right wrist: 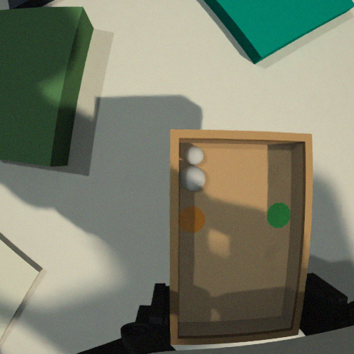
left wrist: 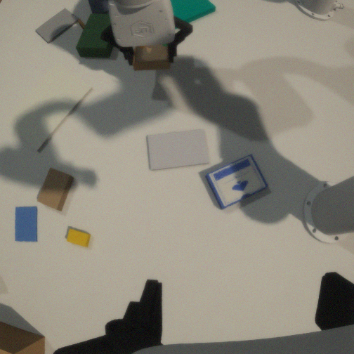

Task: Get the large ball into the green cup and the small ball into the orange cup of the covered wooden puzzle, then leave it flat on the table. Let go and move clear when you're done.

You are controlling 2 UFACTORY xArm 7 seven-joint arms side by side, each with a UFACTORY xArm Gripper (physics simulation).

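Observation:
The wooden puzzle is a shallow covered tray held above the table. In the right wrist view the small ball lies near its far left corner, with the large ball just nearer along the same left wall. The orange cup is by the left wall, nearer than both balls, and the green cup is by the right wall. Both balls are outside the cups. My right gripper is shut on the puzzle's near end. My left gripper is open and empty, far from the puzzle.
A dark green block and a teal slab lie near the puzzle. A grey slab, blue-and-white box, brown block, blue rectangle, yellow block and thin stick lie on the table.

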